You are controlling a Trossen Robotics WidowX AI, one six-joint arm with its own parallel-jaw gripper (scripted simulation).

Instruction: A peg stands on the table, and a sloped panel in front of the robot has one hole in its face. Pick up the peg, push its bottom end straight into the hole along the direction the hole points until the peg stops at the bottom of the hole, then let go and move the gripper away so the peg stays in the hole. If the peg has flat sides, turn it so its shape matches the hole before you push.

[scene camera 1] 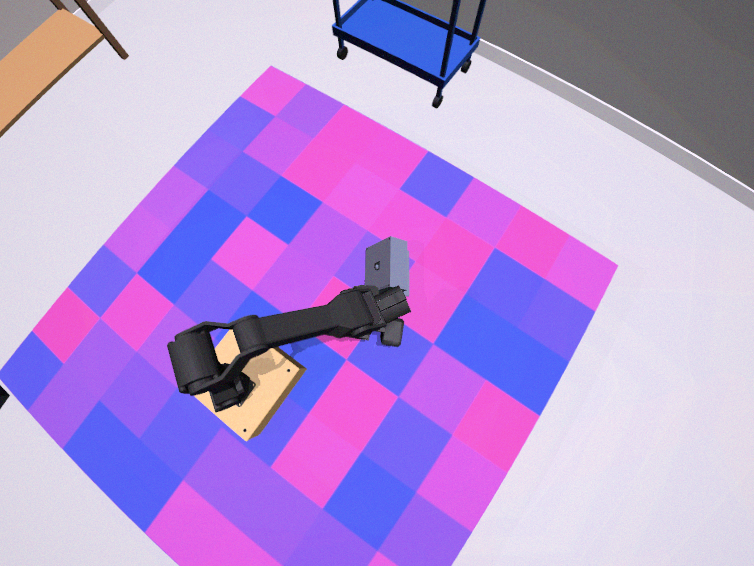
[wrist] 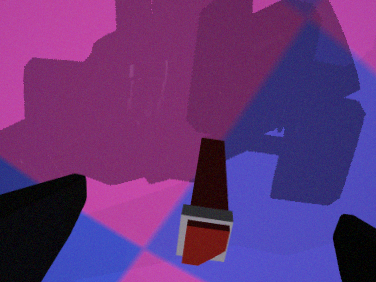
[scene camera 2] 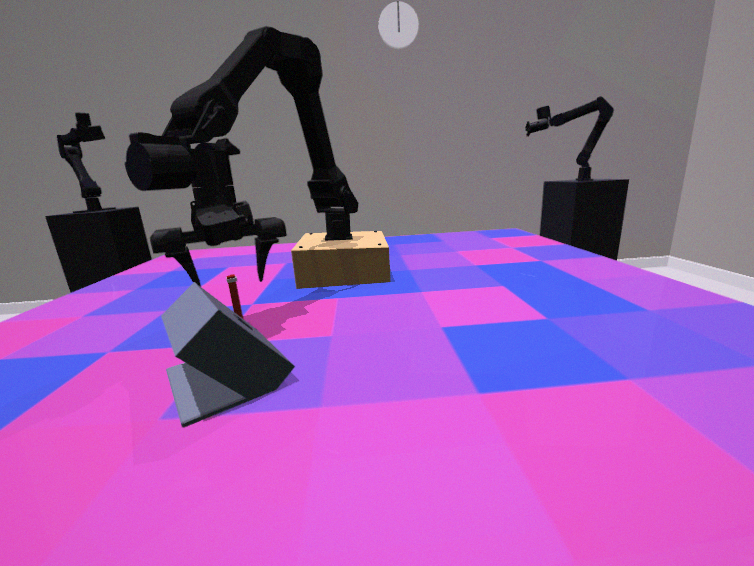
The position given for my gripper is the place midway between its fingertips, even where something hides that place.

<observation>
My gripper (scene camera 2: 231, 286) is open, holding nothing. Further things: a sloped panel (scene camera 2: 217, 344).
My gripper shows as well in scene camera 1 (scene camera 1: 363, 330) and in the wrist view (wrist: 212, 209). The sloped panel is seen too in scene camera 1 (scene camera 1: 392, 253).
</observation>
